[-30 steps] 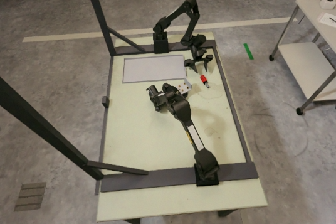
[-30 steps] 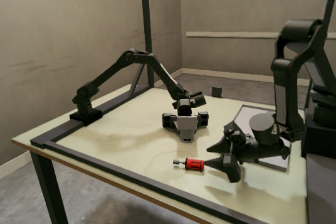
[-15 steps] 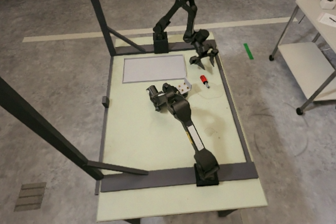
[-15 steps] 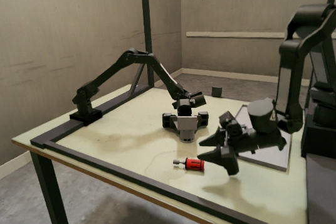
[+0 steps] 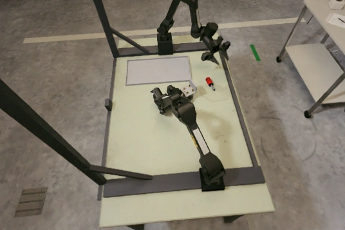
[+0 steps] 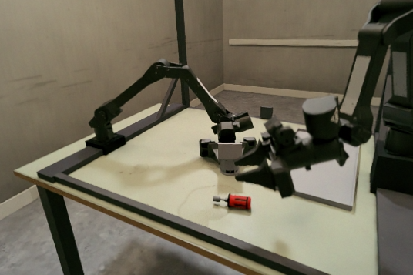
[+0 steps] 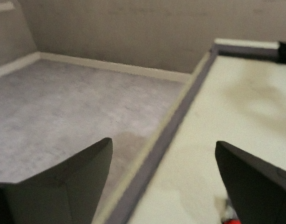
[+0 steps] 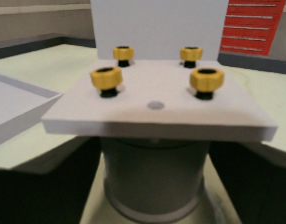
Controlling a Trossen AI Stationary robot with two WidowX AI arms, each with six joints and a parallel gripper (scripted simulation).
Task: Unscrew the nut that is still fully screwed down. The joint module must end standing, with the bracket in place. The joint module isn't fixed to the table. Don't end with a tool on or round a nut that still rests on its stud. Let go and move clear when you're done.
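Right now the grey joint module is 20 mm ahead of my right hand and 10 mm to the left of it. Also, from my right hand: nut (40 mm above, 10 mm to the right, 10 mm ahead); then pale bracket (40 mm above, 20 mm ahead, 10 mm to the left); then red-handled nut driver (180 mm ahead, 60 mm to the left, 20 mm below).
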